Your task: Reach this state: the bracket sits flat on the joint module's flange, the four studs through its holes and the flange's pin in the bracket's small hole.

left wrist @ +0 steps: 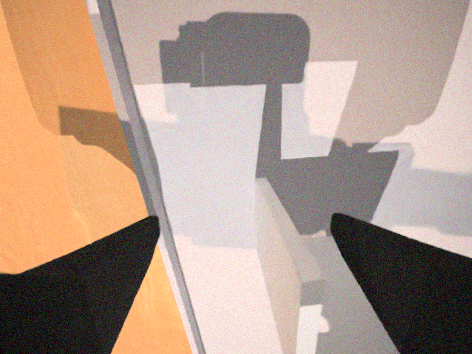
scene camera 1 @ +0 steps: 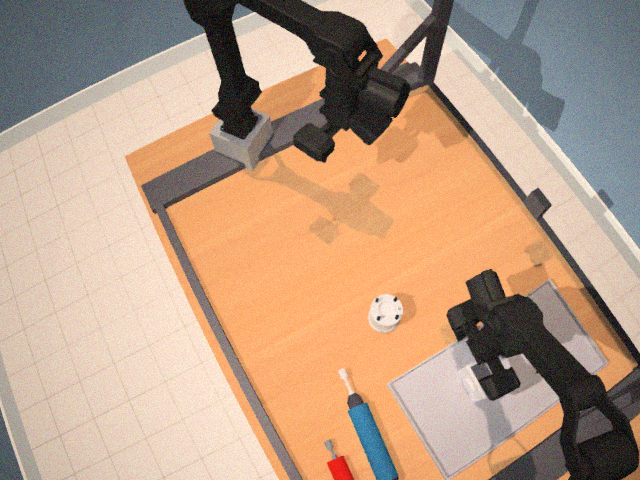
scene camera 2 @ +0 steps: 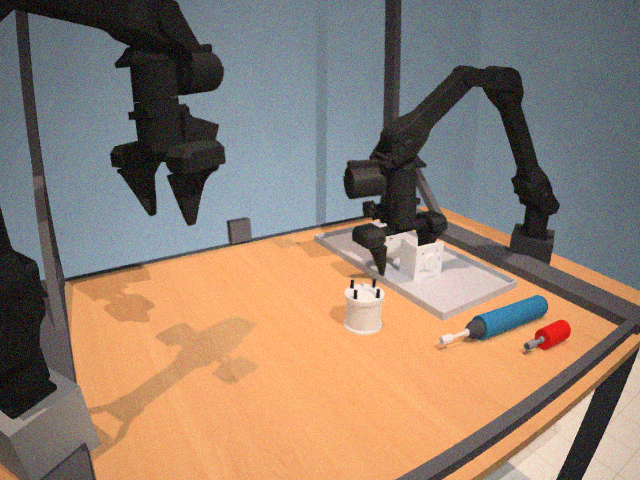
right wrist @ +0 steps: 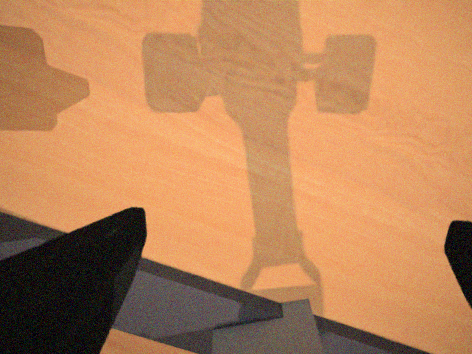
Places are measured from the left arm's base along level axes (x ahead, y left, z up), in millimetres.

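Where they show: left gripper, fingertip midpoint: point(left wrist: 246, 222) point(scene camera 1: 470, 360) point(scene camera 2: 401, 269); right gripper, fingertip midpoint: point(scene camera 1: 338, 146) point(scene camera 2: 171, 219) point(right wrist: 292, 227); left arm's base at its link origin: point(scene camera 2: 533, 233); right arm's base at its link origin: point(scene camera 1: 239, 124) point(scene camera 2: 21, 392).
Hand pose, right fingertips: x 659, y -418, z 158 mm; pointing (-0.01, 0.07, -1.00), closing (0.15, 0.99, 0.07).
Observation:
Things, the pixels of their top centre, and the offset from my right fingertips. "spot": a spot on its surface instead. Level surfaces: height alone.
- white bracket at its top centre: point(left wrist: 406, 335) point(scene camera 1: 484, 376) point(scene camera 2: 423, 241) dx -438, dy +209, dz -142 mm
- grey tray at its top centre: point(left wrist: 368, 119) point(scene camera 1: 504, 374) point(scene camera 2: 410, 256) dx -484, dy +170, dz -200 mm
- white round joint module at its top centre: point(scene camera 2: 365, 284) point(scene camera 1: 387, 307) dx -215, dy +182, dz -142 mm
- blue screwdriver-like tool at a spot on its surface: point(scene camera 2: 514, 316) point(scene camera 1: 362, 440) spot: dx -299, dy +419, dz -184 mm
- wooden table at its surface level: dz -216 mm
The white bracket point(scene camera 1: 471, 383) point(scene camera 2: 408, 259) point(left wrist: 282, 255) stands on the grey tray point(scene camera 1: 431, 413) point(scene camera 2: 454, 294) point(left wrist: 141, 135), one wall upright. The white round joint module point(scene camera 1: 383, 324) point(scene camera 2: 363, 315) stands upright on the table beside the tray, four black studs pointing up; its small pin is too small to make out. My left gripper point(scene camera 1: 478, 356) point(scene camera 2: 405, 258) point(left wrist: 246, 222) is open, low over the tray, with the bracket's upright wall showing between its fingers in the left wrist view; one finger is partly hidden in scene camera 2. My right gripper point(scene camera 1: 343, 136) point(scene camera 2: 171, 218) point(right wrist: 292, 227) is open and empty, high above the table.
A blue screwdriver-like tool point(scene camera 1: 373, 441) point(scene camera 2: 514, 316) and a red one point(scene camera 1: 339, 468) point(scene camera 2: 555, 334) lie beside the tray. Dark frame bars point(scene camera 1: 206, 299) point(scene camera 2: 516, 413) run along the table edges. The right arm's shadow falls on the wooden table point(scene camera 1: 279, 258) point(scene camera 2: 289, 387).

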